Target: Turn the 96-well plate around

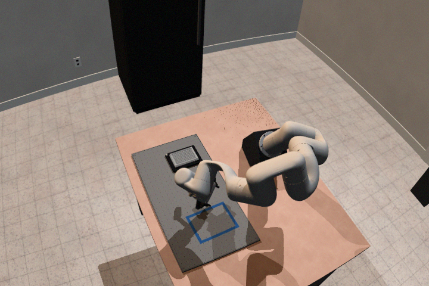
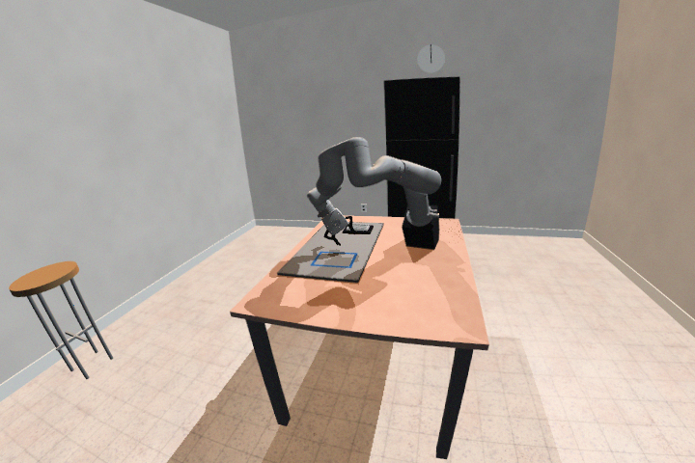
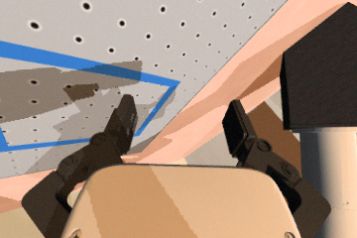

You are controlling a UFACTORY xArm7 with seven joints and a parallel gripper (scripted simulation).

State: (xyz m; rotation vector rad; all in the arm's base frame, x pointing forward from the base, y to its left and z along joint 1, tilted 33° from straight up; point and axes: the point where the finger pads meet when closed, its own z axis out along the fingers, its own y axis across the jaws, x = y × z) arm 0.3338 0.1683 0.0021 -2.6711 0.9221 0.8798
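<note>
Right now my hand is 6 cm short of the 96-well plate, 29 cm to the left of it and 6 cm above it. Also, from my hand: pale A1 mark (14 cm ahead, 33 cm to the right, 6 cm below); black plate nest N1 (6 cm ahead, 29 cm to the right, 7 cm below).
</note>
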